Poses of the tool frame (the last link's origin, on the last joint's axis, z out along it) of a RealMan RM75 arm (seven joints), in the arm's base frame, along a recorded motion.
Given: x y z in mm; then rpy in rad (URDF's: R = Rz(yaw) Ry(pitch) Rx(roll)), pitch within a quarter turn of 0, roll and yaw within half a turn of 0.
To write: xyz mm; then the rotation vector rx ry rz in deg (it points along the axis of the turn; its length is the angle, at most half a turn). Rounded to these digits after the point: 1 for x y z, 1 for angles.
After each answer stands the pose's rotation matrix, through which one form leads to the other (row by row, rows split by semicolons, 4 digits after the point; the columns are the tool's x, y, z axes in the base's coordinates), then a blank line. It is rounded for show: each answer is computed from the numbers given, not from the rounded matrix.
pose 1, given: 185.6, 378.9, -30.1, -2.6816, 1.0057, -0.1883
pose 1, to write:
185.6, 378.9, -30.1, -131.4, 29.7, 70.2
0.5260 -0.5360 -0.6603; -0.1002 -0.8100 0.5778; -0.8445 -0.2377 -0.4798

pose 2, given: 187.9, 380.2, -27.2, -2.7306, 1.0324, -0.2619
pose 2, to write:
187.9, 380.2, -27.2, -130.4, 33.1, 71.5
0.4953 -0.5687 -0.6568; -0.1328 -0.7967 0.5897; -0.8585 -0.2049 -0.4701

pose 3, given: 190.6, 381.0, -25.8, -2.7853, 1.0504, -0.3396
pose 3, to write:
190.6, 381.0, -25.8, -129.6, 36.4, 72.4
0.4688 -0.5975 -0.6505; -0.1656 -0.7829 0.5997; -0.8676 -0.1734 -0.4660

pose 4, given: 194.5, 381.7, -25.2, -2.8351, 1.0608, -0.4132
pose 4, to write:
194.5, 381.7, -25.2, -128.9, 39.4, 72.8
0.4471 -0.6240 -0.6409; -0.1960 -0.7674 0.6104; -0.8727 -0.1473 -0.4654

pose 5, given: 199.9, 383.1, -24.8, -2.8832, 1.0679, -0.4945
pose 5, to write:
199.9, 383.1, -24.8, -127.9, 42.9, 72.8
0.4242 -0.6559 -0.6244; -0.2287 -0.7447 0.6269; -0.8762 -0.1232 -0.4660

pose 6, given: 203.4, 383.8, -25.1, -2.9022, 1.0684, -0.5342
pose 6, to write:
203.4, 383.8, -25.1, -127.2, 44.7, 72.5
0.4144 -0.6735 -0.6121; -0.2452 -0.7303 0.6376; -0.8764 -0.1142 -0.4678

